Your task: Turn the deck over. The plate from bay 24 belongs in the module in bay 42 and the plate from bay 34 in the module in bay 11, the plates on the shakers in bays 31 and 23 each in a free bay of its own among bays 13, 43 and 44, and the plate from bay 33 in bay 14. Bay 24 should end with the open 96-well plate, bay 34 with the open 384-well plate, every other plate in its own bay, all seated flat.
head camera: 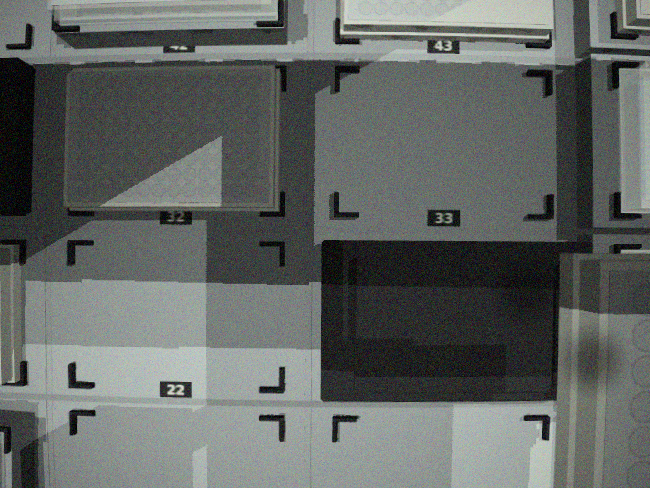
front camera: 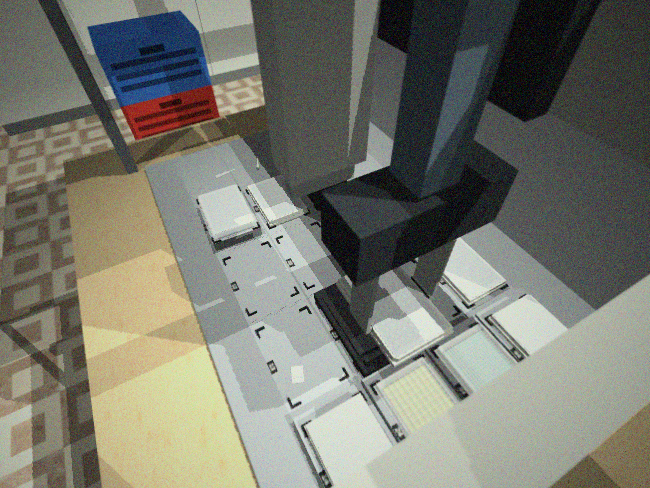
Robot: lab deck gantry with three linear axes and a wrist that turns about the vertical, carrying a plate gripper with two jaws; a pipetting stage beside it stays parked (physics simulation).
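Frame: origin at the robot's base, x ahead, y left, z up, level; metres.
Seen in the pictures: gripper, fingertip midpoint: (front camera: 391, 305); robot's base, link origin: (front camera: 199, 207).
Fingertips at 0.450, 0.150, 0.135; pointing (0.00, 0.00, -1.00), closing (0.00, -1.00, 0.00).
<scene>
Pixels of each thing's top centre, then the offset from my fingertips to it, as dx, dy, dz. "*": a spot on its surface instead.
- pale plate, top centre: (front camera: 392, 301) +0.000, +0.000, +0.007
- bay 42, surface spot: (head camera: 168, 15) * -0.219, +0.172, -0.110
- bay 11, surface spot: (front camera: 226, 211) * -0.373, -0.109, -0.101
- bay 23, top centre: (head camera: 467, 327) (front camera: 363, 313) -0.054, +0.001, -0.104
- bay 31, surface spot: (head camera: 14, 136) * -0.313, +0.106, -0.116
- yellowish open plate, top centre: (front camera: 429, 410) +0.106, +0.000, -0.106
- white plate, top centre: (front camera: 359, 455) +0.106, -0.107, -0.106
My gripper (front camera: 397, 308) is shut on a pale plate (front camera: 407, 331) (head camera: 582, 420), held level above the deck around bay 24. The jaws are outside the head view. A plate (head camera: 168, 136) lies in bay 32, another (front camera: 475, 273) (head camera: 446, 11) in bay 43. Plates sit on the modules in bay 42 (head camera: 168, 15) and bay 11 (front camera: 226, 211). The shakers in bay 23 (front camera: 343, 330) (head camera: 438, 320) and bay 31 (head camera: 14, 136) bear no plate. Bay 24 holds a yellowish open plate (front camera: 417, 396), bay 34 a pale cyan one (front camera: 477, 357), bay 14 a white plate (front camera: 349, 438), bay 44 another (front camera: 527, 323).
Bay 21 holds a plate (front camera: 273, 200). Bays 12, 13, 22 and 33 show corner marks without plates. The grey parked stage (front camera: 315, 89) stands behind the deck. A pale beam (front camera: 525, 409) hides the near right deck corner. A blue and red box (front camera: 152, 63) stands at the back left.
</scene>
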